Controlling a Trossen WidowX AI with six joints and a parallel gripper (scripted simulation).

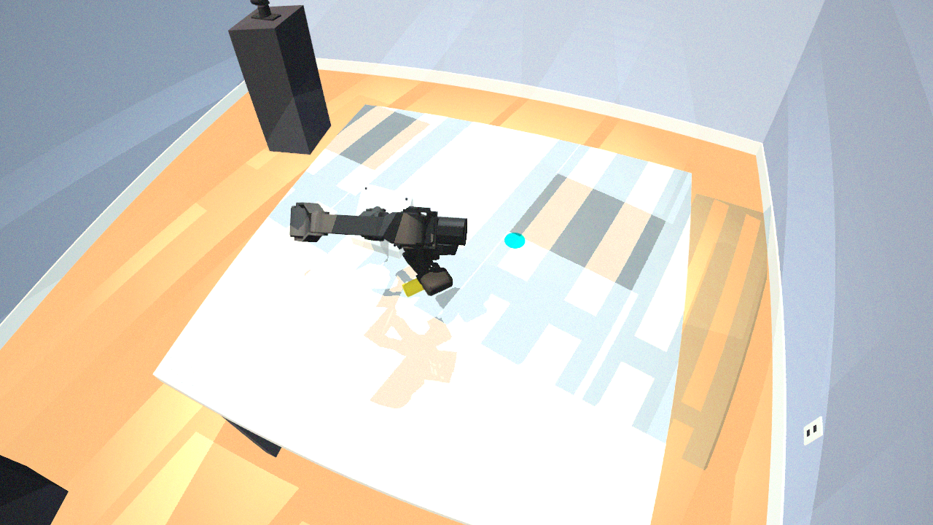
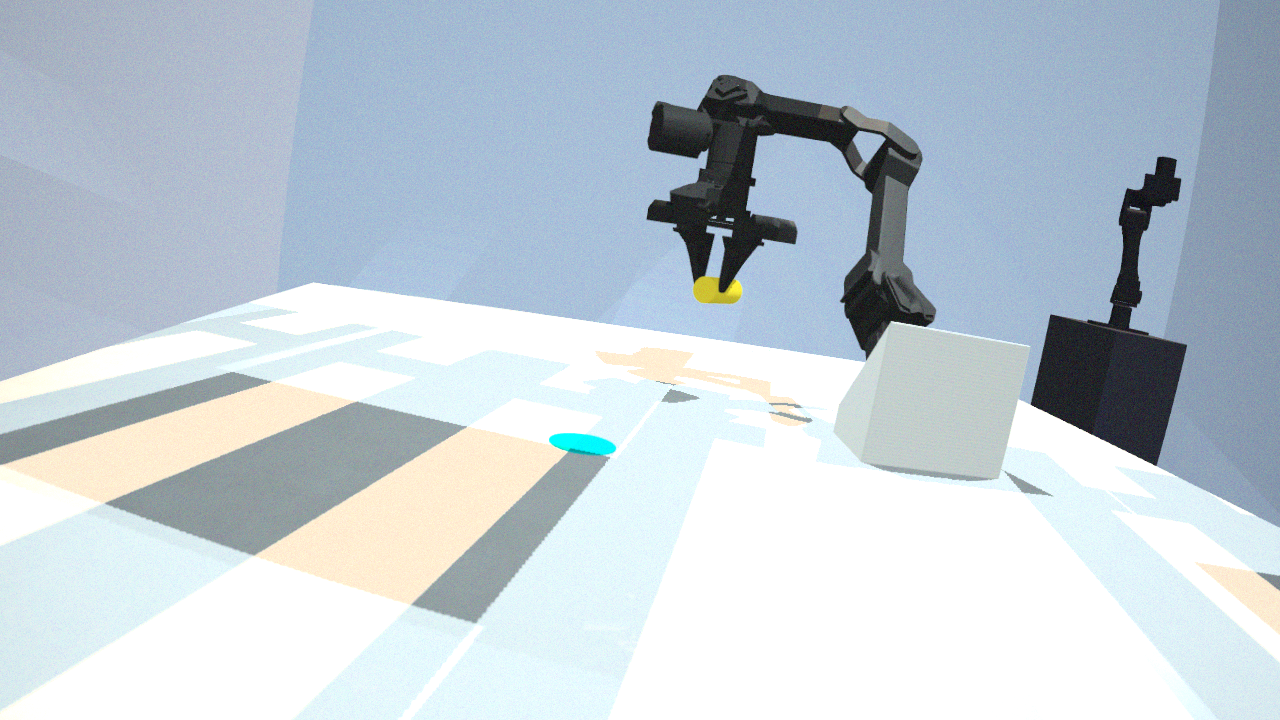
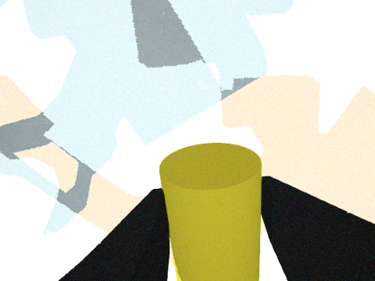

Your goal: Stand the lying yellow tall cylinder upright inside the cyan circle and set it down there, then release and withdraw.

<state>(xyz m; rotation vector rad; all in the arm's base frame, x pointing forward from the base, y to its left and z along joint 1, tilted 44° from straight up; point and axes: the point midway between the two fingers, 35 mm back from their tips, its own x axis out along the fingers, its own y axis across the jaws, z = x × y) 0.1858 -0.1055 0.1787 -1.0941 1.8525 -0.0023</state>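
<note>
The cyan circle is 280 mm to the left of my gripper tip, 170 mm ahead of it and 130 mm below it. Also, from my gripper tip: yellow tall cylinder 20 mm behind, 10 mm to the right.
</note>
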